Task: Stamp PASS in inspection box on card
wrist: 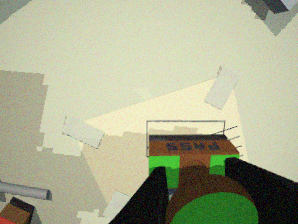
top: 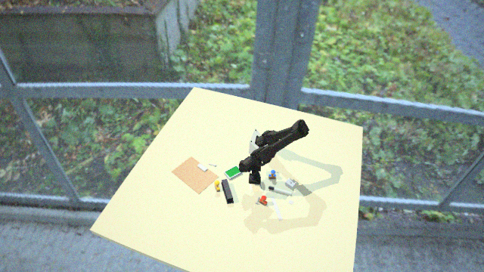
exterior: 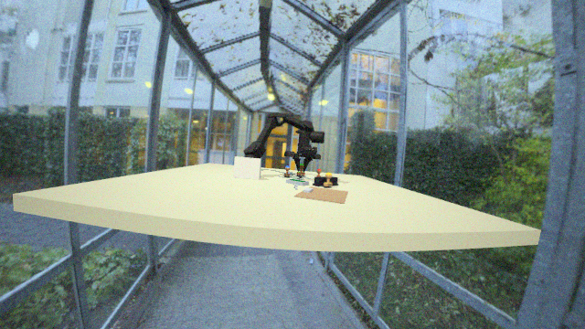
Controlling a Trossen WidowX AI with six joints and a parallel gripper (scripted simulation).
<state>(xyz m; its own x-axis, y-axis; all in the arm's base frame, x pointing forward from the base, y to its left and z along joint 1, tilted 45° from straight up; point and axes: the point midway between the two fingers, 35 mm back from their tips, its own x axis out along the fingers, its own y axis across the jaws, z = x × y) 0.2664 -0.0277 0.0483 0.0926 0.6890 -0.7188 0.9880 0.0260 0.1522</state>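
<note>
Right now my gripper tip is 5 cm above the pale card, 1 cm to the right of it and 1 cm short of it. Also, from my gripper tip: green stamp right at my gripper tip; then blue stamp 10 cm to the left, 6 cm behind, 3 cm below; then green ink pad 13 cm to the right, 4 cm below, 4 cm behind.
</note>
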